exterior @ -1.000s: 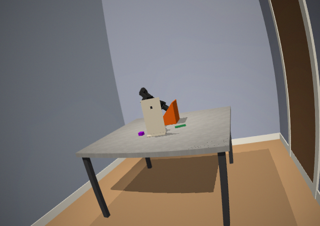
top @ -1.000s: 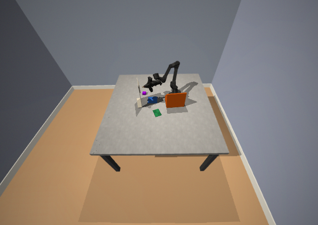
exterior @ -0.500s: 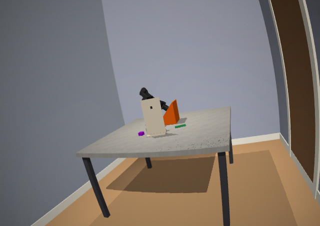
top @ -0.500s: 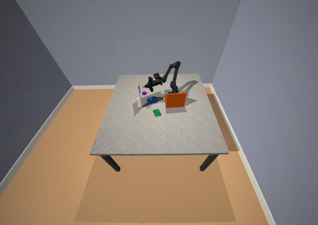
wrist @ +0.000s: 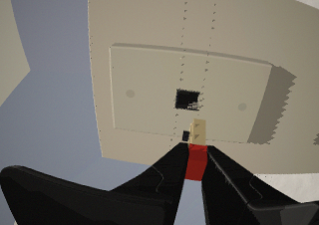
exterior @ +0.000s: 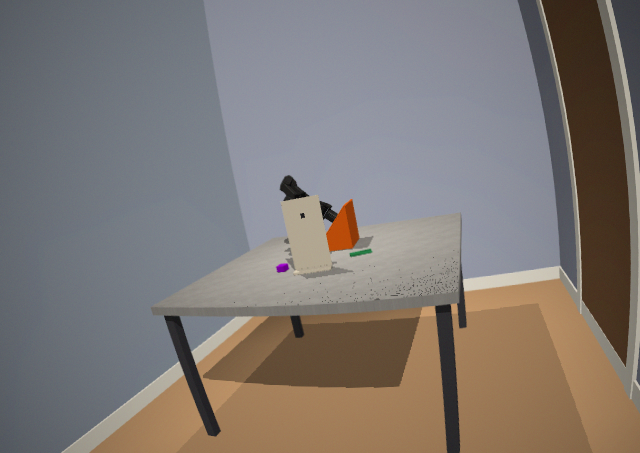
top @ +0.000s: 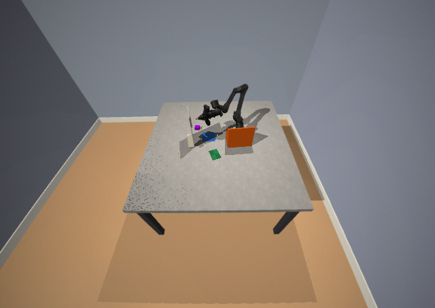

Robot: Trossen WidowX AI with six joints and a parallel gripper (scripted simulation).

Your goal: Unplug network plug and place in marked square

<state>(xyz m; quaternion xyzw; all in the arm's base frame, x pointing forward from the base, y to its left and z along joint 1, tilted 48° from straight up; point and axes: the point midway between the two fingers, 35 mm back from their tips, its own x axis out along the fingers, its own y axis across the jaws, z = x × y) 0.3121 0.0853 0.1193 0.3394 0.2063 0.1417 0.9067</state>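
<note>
The blue marked square lies 25 cm below my gripper tip, 8 cm behind it and 3 cm to the right of it. From my gripper tip the other things lie so: beige panel 10 cm below, 7 cm ahead, 2 cm to the left.
</note>
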